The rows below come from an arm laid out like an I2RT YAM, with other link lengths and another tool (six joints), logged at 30 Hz.
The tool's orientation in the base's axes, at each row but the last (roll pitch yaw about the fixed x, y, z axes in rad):
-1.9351, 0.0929, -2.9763
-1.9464, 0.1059, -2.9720
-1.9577, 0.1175, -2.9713
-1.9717, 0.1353, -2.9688
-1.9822, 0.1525, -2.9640
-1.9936, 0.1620, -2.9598
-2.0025, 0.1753, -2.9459
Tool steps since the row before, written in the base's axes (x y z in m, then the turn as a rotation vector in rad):
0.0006, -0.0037, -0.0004, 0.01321, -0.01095, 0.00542
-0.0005, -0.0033, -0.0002, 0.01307, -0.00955, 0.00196
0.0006, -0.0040, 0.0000, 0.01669, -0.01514, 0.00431
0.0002, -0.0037, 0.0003, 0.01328, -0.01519, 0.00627
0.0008, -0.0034, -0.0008, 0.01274, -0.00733, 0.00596
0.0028, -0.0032, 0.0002, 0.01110, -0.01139, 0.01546
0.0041, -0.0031, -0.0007, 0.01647, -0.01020, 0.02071
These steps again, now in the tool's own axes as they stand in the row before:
0.0001, -0.0010, 0.0036, -0.01168, -0.00869, 0.01057
0.0011, -0.0011, 0.0030, -0.01141, -0.00497, 0.01053
0.0001, -0.0015, 0.0037, -0.01429, -0.00915, 0.01544
0.0004, -0.0018, 0.0032, -0.01122, -0.01115, 0.01401
-0.0001, -0.0006, 0.0035, -0.01202, -0.00762, 0.00700
-0.0022, -0.0014, 0.0034, -0.01124, -0.01803, 0.00637
-0.0032, -0.0004, 0.0040, -0.01757, -0.02180, 0.00450

